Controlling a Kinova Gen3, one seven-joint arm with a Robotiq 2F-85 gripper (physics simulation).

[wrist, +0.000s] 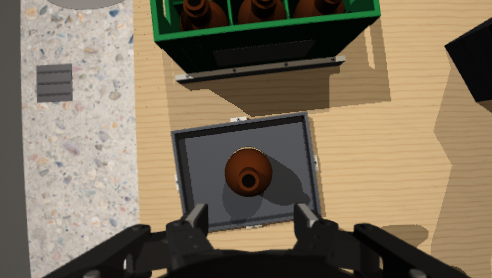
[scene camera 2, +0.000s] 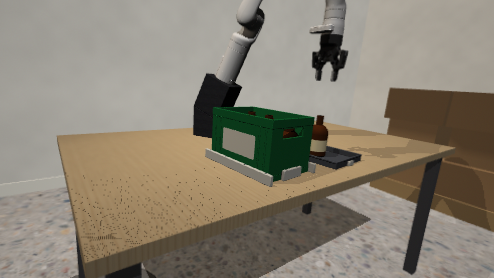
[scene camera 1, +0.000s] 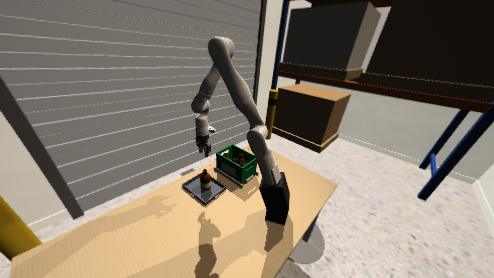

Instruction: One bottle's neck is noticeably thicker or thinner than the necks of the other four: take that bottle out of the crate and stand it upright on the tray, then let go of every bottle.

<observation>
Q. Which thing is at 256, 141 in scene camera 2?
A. A green crate.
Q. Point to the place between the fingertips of the gripper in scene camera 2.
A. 325, 81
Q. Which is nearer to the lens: the bottle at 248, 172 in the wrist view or the dark tray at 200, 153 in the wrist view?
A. The bottle.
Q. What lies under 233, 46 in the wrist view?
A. A green crate.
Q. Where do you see a green crate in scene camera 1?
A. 241, 174
</observation>
